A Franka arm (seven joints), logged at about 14 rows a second.
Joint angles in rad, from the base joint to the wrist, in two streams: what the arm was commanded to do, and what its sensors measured. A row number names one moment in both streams.
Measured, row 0:
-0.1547 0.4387 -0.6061 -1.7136 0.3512 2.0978 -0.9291
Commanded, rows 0 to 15:
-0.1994 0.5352 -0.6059 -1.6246 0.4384 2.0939 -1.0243
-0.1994 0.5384 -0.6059 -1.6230 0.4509 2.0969 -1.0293
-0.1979 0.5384 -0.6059 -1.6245 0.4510 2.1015 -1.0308
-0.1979 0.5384 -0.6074 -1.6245 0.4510 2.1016 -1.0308
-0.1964 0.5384 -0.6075 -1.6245 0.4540 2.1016 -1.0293
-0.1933 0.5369 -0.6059 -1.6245 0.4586 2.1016 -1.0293
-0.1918 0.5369 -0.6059 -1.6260 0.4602 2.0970 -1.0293
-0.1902 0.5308 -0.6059 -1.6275 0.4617 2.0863 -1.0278
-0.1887 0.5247 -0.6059 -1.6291 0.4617 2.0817 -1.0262
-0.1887 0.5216 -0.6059 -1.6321 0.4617 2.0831 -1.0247
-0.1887 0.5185 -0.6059 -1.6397 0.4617 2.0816 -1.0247
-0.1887 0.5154 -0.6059 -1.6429 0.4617 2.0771 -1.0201
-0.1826 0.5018 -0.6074 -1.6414 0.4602 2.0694 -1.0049
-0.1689 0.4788 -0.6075 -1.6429 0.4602 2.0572 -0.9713
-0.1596 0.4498 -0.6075 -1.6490 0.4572 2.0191 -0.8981
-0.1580 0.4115 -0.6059 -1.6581 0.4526 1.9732 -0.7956
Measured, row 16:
-0.1769 0.5015 -0.6051 -1.6360 0.4479 2.0533 -0.9251
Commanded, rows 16 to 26:
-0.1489 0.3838 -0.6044 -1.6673 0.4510 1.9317 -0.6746
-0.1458 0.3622 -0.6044 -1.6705 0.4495 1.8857 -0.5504
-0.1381 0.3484 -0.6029 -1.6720 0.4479 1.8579 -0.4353
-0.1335 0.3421 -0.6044 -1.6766 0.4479 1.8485 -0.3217
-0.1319 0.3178 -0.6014 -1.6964 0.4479 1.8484 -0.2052
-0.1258 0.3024 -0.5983 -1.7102 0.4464 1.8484 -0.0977
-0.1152 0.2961 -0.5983 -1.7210 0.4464 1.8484 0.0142
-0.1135 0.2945 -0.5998 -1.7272 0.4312 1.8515 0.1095
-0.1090 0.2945 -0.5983 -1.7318 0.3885 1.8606 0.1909
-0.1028 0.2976 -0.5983 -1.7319 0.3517 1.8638 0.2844
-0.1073 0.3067 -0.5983 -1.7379 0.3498 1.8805 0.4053
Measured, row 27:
-0.1208 0.3337 -0.5980 -1.6965 0.3847 1.8497 0.2273
